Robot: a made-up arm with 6 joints.
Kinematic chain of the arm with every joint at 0, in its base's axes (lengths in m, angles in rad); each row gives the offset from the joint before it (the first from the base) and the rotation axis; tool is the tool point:
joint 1: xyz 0 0 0.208 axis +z
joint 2: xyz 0 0.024 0 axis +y
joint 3: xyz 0 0 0.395 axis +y
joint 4: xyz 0 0 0.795 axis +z
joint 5: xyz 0 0 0 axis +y
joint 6: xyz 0 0 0.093 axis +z
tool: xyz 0 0 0
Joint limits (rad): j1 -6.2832..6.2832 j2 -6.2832..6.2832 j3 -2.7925..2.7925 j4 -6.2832..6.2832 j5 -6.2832..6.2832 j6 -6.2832..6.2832
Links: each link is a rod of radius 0.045 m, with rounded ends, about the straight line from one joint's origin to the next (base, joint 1, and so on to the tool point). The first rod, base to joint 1, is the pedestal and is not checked.
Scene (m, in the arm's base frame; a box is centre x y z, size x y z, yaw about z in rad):
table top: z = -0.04
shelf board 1: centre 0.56 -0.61 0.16 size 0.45 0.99 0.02 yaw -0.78
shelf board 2: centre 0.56 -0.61 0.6 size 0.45 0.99 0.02 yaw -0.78
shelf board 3: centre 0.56 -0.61 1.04 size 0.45 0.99 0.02 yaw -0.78
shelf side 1: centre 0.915 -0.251 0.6 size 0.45 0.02 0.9 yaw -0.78
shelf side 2: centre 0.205 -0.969 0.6 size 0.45 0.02 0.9 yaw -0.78
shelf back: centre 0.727 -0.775 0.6 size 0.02 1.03 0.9 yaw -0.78
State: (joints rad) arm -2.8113 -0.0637 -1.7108 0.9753 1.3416 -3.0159
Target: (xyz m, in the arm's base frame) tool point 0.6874 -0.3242 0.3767
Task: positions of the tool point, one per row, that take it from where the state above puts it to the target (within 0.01 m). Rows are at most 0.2 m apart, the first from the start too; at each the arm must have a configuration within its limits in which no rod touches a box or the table.
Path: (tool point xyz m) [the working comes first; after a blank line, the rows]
Joints at the target: -3.4459 0.0617 -1.9727 1.0383 1.4304 -3.0159
Straight joint move there: touches shelf side 1.

1: 0.7193 0.0437 0.4784
2: 0.6034 -0.0577 0.4408
3: 0.4884 -0.1273 0.3767
4: 0.5541 -0.1806 0.3966
5: 0.6225 -0.2462 0.3972
6: 0.6874 -0.3242 0.3767

